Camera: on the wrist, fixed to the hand. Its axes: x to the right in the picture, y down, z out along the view.
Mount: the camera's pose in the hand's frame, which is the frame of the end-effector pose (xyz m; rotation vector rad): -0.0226 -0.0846 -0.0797 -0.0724 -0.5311 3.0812
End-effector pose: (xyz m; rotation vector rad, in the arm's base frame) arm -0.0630 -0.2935 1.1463 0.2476 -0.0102 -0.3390
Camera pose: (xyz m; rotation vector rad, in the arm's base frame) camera -0.1080 -0.3443 1.0492 -0.1568 -0.8029 2.6679
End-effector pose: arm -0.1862 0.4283 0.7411 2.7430 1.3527 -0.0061
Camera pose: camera -0.2696 0.4678 0.8153 1.3033 -2.6242 -0.2989
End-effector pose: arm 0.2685 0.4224 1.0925 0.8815 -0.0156 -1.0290
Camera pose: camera 0.2257 0.4713 0.9935 -0.2512 -1.2747 1.6931
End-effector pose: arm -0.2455 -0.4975 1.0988 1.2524 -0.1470 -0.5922
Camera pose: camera -0.2600 -0.4344 0.9996 -0.3404 -1.8610 1.7578
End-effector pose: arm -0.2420 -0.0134 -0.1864 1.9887 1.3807 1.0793
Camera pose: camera -0.3574 -0.0066 -0.2121 -1.5096 2.0431 -0.3485
